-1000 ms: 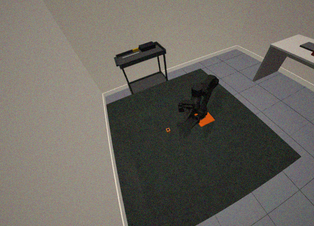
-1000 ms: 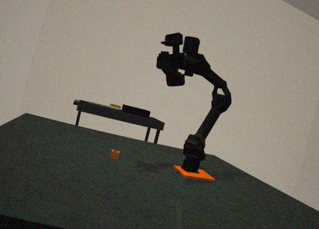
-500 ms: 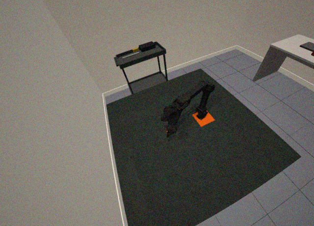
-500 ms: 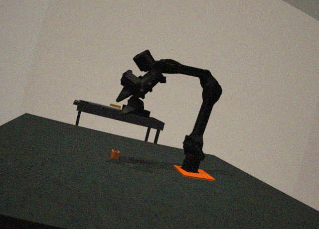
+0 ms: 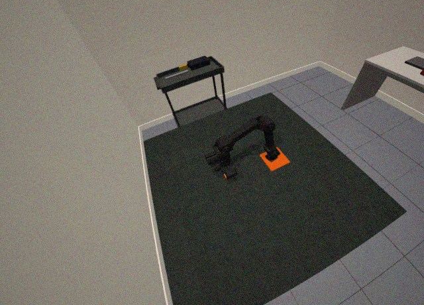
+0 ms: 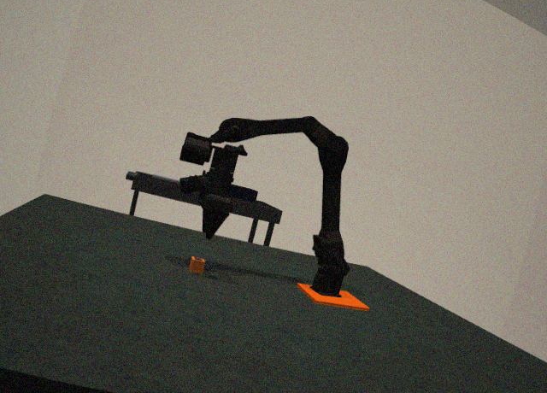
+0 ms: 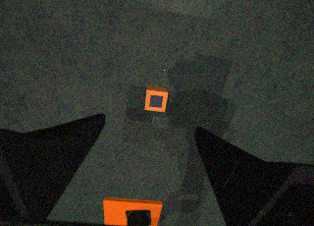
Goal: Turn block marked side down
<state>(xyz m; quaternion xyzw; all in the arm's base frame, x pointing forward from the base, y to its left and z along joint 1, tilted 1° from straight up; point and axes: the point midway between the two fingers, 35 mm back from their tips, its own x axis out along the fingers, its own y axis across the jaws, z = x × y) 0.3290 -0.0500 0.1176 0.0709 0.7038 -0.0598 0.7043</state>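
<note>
Now: gripper tip 7 cm above the orange block.
</note>
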